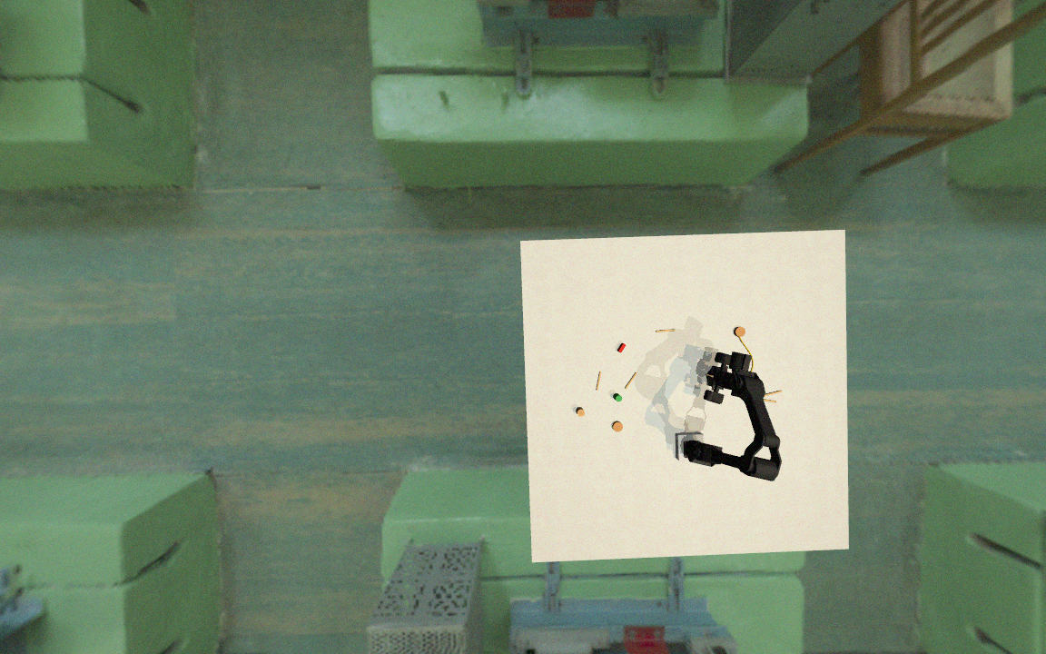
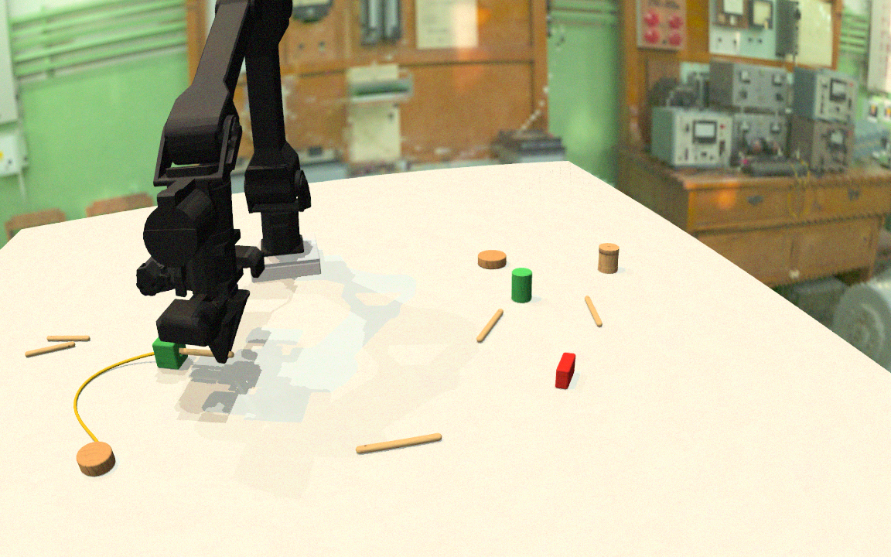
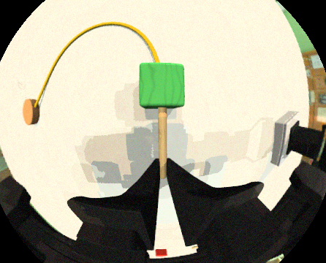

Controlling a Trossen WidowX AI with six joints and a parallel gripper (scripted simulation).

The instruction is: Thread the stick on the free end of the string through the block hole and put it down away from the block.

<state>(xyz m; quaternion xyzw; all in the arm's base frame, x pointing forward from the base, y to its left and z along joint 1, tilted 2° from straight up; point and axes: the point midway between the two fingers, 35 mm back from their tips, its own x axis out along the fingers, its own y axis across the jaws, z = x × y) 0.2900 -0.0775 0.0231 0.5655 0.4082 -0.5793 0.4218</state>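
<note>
Now: the green block 20 mm behind my gripper tip, 70 mm to the right of it and 10 mm above it. Also, from my gripper tip: red block (120 mm ahead, 350 mm to the left); round wooden button (170 mm ahead, 130 mm to the right); thin wooden stick (10 mm behind, 40 mm to the right, 10 mm above).
</note>
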